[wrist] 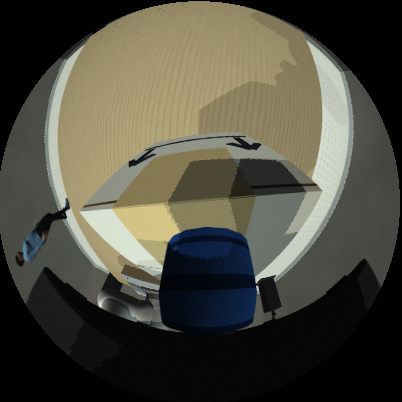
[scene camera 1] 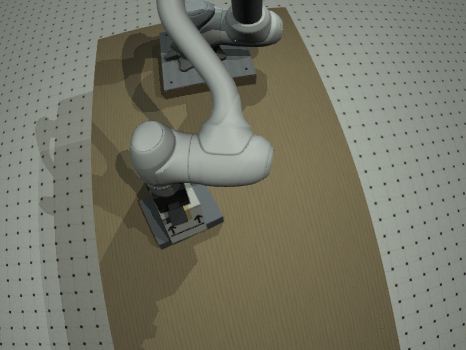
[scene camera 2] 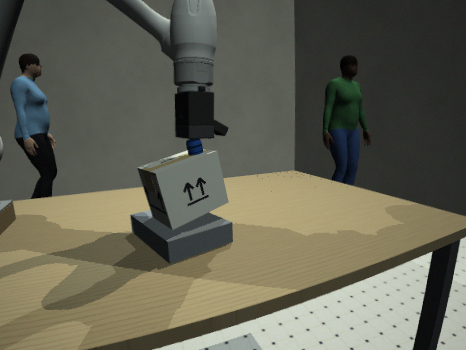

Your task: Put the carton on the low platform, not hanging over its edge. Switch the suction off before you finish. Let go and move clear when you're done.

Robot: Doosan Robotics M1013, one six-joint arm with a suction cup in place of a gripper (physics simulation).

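Places are measured from the arm's base along level axes (x down, y right, z back), in centimetres.
Pixels of known places: hand at its tool point: (wrist: 205, 239) (scene camera 2: 194, 157).
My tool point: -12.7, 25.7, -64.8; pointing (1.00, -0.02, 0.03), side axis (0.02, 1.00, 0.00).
For each thing: its top centre in the pictures, then the offset to it from my tool point, as dx, dy, dz. Level surfaces: height alone.
- carton at its top centre: (wrist: 199, 287) (scene camera 2: 181, 151) (scene camera 1: 171, 192) -1.7, -0.3, +3.0
- low platform at its top centre: (scene camera 2: 178, 218) (scene camera 1: 179, 208) +14.4, -0.9, +4.8
- wooden table at its surface level: dx +19.2
The carton (scene camera 1: 187, 226) (scene camera 2: 192, 187) (wrist: 145, 217) is a pale box with brown tape and black double arrows. It hangs tilted from the blue suction cup (scene camera 2: 195, 146) (wrist: 207, 280), which touches its top; in scene camera 1 the cup is hidden under the arm. The low platform (scene camera 1: 212, 207) (scene camera 2: 201, 241) is a grey block on the table, directly under the carton. In scene camera 2 the carton's lower left end is at or very near the platform's top and its right end is raised. Whether they touch is unclear. The platform does not show clearly in the wrist view.
The wooden table (scene camera 1: 280, 250) (scene camera 2: 310, 215) (wrist: 150, 75) carries the arm's grey base plate (scene camera 1: 210, 82) at the far end. The arm (scene camera 1: 225, 160) (scene camera 2: 194, 35) reaches over the platform. A person in blue (scene camera 2: 34, 107) (wrist: 32, 246) and one in green (scene camera 2: 345, 102) stand beyond the table.
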